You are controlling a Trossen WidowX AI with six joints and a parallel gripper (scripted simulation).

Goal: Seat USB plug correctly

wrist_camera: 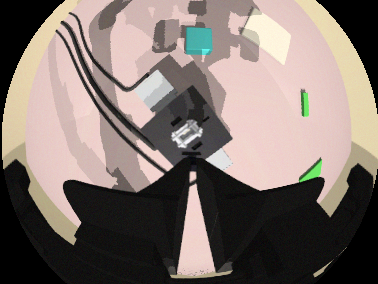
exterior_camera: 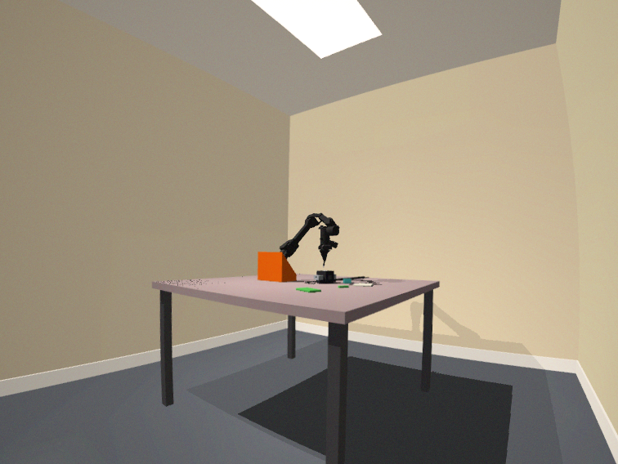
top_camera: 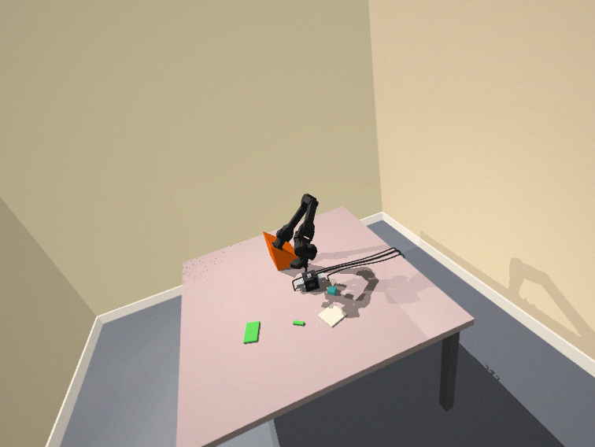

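The USB plug lies 1 cm below my gripper tip. Also, from my gripper tip: green card 16 cm ahead, 37 cm to the right, 13 cm below; then teal cube 11 cm ahead, 9 cm to the left, 12 cm below; then cream pad 25 cm ahead, 3 cm to the left, 13 cm below.
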